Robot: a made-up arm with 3 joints. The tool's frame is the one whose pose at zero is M. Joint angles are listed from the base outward.
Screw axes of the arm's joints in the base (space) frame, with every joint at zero. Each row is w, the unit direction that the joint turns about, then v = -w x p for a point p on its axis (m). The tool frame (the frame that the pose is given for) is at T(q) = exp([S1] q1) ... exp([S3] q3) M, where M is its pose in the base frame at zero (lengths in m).
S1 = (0, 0, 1, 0, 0, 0)
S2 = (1, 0, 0, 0, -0.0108, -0.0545)
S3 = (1, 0, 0, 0, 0.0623, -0.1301)
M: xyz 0.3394 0.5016 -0.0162 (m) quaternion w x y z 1 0 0 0
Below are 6 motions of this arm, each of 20 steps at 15 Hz.
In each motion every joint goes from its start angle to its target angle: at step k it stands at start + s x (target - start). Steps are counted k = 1, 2, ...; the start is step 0. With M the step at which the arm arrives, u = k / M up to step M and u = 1 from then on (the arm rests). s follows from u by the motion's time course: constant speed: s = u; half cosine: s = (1 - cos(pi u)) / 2; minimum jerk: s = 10 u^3 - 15 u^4 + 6 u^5.
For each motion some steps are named. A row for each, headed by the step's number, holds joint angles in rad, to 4 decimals.
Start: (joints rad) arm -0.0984 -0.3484 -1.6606
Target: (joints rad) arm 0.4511 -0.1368 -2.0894
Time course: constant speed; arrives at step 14
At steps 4, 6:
4: 0.0586 -0.2879 -1.7831
6: 0.1371 -0.2577 -1.8444

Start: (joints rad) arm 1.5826 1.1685 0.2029
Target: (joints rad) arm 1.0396 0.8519 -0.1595
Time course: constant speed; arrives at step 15
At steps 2, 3, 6, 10, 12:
2: 1.5102 1.1263 0.1546
3: 1.4740 1.1052 0.1304
6: 1.3654 1.0419 0.0579
10: 1.2206 0.9574 -0.0387
12: 1.1482 0.9152 -0.0870

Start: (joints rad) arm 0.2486 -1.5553 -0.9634
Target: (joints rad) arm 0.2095 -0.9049 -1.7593
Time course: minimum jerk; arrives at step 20
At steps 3, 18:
3: 0.2476 -1.5380 -0.9846
18: 0.2098 -0.9105 -1.7525

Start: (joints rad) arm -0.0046 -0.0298 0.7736
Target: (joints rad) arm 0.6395 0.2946 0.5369
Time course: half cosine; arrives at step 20
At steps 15, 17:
15: 0.5452 0.2471 0.5716
17: 0.6044 0.2769 0.5498

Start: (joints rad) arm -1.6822 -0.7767 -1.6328
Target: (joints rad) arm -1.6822 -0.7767 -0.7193
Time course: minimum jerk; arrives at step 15
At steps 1, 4, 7, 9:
1: -1.6822 -0.7767 -1.6304
4: -1.6822 -0.7767 -1.5215
7: -1.6822 -0.7767 -1.2330
9: -1.6822 -0.7767 -1.0093

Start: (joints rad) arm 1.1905 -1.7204 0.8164
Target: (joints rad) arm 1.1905 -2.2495 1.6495
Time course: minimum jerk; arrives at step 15
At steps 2, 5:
2: 1.1905 -1.7306 0.8324
5: 1.1905 -1.8314 0.9912

